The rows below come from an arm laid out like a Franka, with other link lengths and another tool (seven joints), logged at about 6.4 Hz.
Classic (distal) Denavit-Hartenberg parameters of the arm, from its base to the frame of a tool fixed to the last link. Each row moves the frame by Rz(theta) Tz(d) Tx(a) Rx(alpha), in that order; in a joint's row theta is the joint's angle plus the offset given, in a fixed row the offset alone. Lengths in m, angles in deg.
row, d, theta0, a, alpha
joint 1, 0.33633, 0, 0, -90
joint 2, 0, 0, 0, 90
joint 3, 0.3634, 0, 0.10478, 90
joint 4, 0, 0, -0.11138, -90
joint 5, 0.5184, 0, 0, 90
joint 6, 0, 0, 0.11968, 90
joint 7, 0.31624, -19.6, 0.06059, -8.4
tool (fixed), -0.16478, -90, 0, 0
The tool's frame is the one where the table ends.
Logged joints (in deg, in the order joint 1, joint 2, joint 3, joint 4, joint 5, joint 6, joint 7), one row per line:
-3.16, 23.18, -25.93, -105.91, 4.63, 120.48, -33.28
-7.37, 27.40, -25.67, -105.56, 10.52, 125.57, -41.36
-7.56, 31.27, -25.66, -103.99, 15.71, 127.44, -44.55
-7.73, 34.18, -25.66, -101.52, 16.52, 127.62, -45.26
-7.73, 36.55, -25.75, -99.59, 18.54, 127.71, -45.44
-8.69, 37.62, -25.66, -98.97, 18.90, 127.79, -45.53
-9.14, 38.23, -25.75, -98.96, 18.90, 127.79, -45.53
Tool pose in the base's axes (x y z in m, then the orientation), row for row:
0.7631, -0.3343, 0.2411, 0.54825, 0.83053, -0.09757, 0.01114
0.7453, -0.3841, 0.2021, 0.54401, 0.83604, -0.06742, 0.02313
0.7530, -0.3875, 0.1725, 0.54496, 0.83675, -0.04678, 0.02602
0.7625, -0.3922, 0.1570, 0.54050, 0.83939, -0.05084, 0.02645
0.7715, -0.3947, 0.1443, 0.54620, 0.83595, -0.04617, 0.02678
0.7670, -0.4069, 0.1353, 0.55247, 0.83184, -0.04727, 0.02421
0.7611, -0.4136, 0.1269, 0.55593, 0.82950, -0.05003, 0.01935
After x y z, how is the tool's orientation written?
As a quaternion, x y z w.
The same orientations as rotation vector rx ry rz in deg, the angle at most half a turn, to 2 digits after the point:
97.99, 148.44, -17.44
96.51, 148.31, -11.96
96.50, 148.17, -8.28
95.69, 148.60, -9.00
96.67, 147.96, -8.17
97.94, 147.47, -8.38
98.85, 147.50, -8.90

